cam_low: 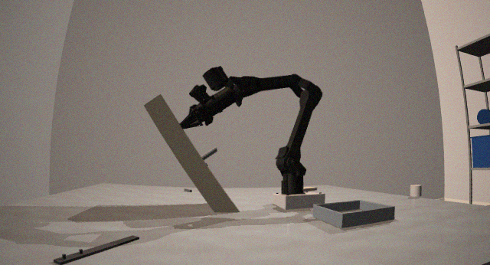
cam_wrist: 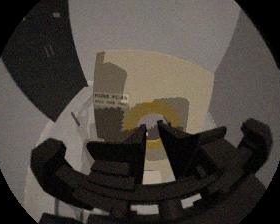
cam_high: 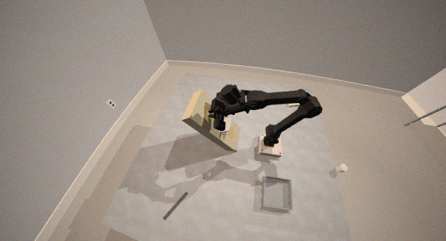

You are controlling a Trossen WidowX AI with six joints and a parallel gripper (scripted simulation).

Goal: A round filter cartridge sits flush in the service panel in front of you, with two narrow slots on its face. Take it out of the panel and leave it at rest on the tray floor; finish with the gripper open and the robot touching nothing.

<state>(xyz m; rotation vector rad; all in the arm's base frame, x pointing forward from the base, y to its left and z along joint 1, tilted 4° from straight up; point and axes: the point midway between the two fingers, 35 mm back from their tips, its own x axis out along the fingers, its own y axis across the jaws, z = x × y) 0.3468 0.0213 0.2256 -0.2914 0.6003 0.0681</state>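
The tan service panel is 4 cm behind my gripper tip and 8 cm below it. From my gripper tip the other things lie so: white round filter cartridge (1 cm ahead, 1 cm below); small white cup (85 cm behind, 8 cm to the left, 23 cm below); grey tray (44 cm behind, 27 cm to the left, 24 cm below).
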